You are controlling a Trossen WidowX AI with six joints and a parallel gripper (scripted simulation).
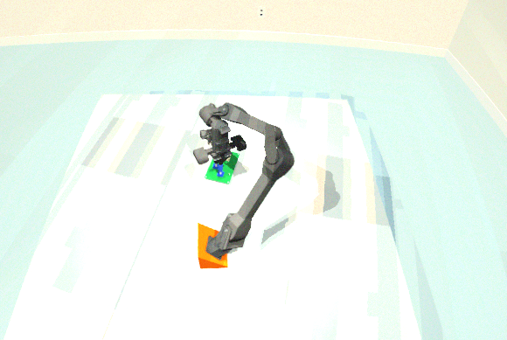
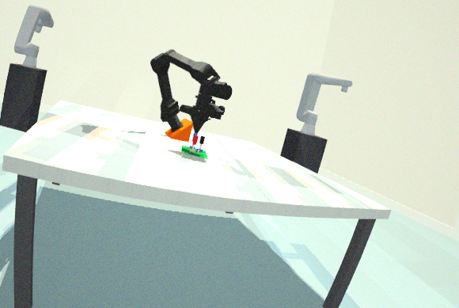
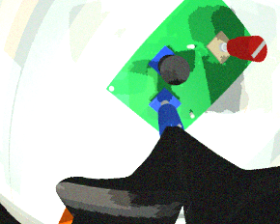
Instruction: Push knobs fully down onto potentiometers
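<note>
My gripper tip is now 80 mm short of the red knob, 10 mm to the left of it and 10 mm above it. From my gripper tip the other things lie so: blue knob: 10 mm below.
</note>
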